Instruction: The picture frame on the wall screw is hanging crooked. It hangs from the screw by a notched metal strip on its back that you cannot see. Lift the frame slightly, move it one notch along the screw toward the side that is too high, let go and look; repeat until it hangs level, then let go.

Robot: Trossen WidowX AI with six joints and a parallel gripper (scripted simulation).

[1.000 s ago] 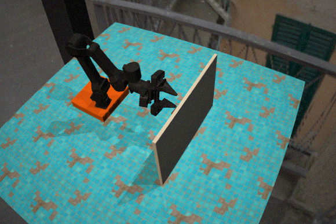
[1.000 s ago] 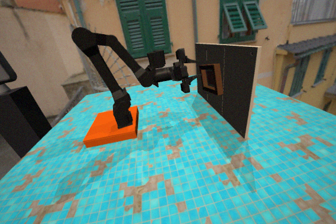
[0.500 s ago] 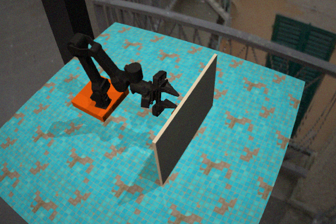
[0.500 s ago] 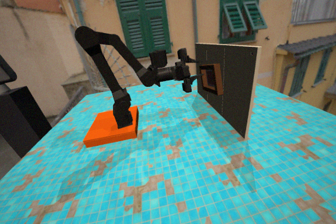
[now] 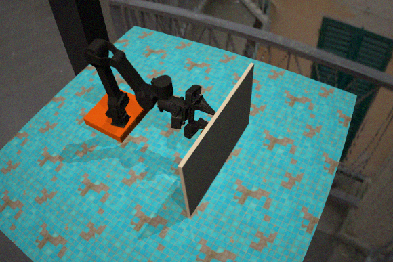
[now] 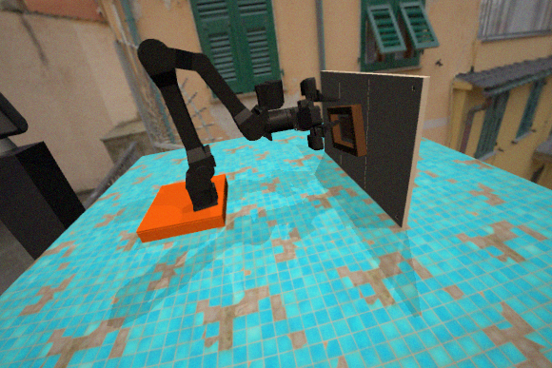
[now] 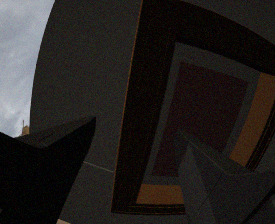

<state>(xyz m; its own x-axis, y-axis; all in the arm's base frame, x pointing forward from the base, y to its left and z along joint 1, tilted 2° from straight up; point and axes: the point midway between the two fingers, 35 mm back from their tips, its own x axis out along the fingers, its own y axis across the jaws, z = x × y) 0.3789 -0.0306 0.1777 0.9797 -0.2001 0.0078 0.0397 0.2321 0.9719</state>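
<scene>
Now: gripper tip 1 cm short of the brown picture frame, 1 cm to the left of it and 5 cm above it. Also, from my gripper tip: wall panel (2 cm ahead, 2 cm to the right, 6 cm below).
</scene>
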